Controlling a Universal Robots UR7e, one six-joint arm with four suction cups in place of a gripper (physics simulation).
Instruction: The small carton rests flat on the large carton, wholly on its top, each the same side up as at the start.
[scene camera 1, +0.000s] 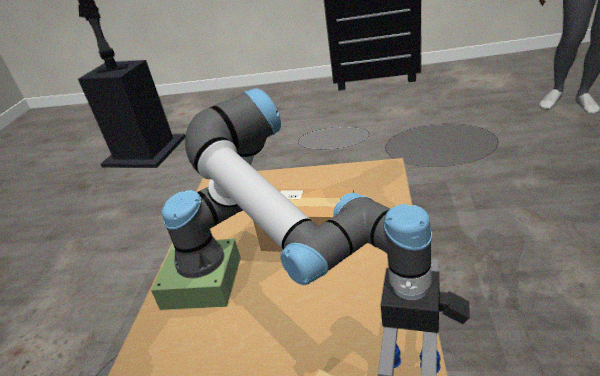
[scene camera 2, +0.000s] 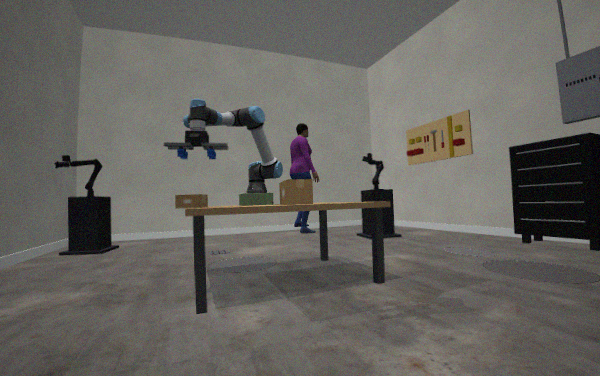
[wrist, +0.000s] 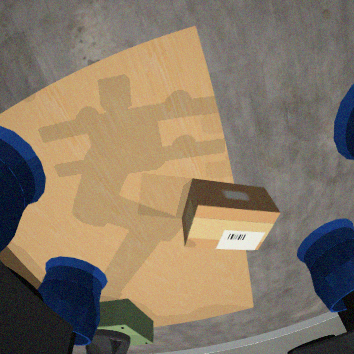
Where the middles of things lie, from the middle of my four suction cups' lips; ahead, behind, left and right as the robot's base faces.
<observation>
Now: suction cup 230 mm above the small carton (wrist: 216, 214), 220 mm past it and 70 mm to the left of it. The rest, counted from my suction cup: large carton (scene camera 1: 318, 204) 560 mm to the left, 390 mm behind, 190 mm below.
</observation>
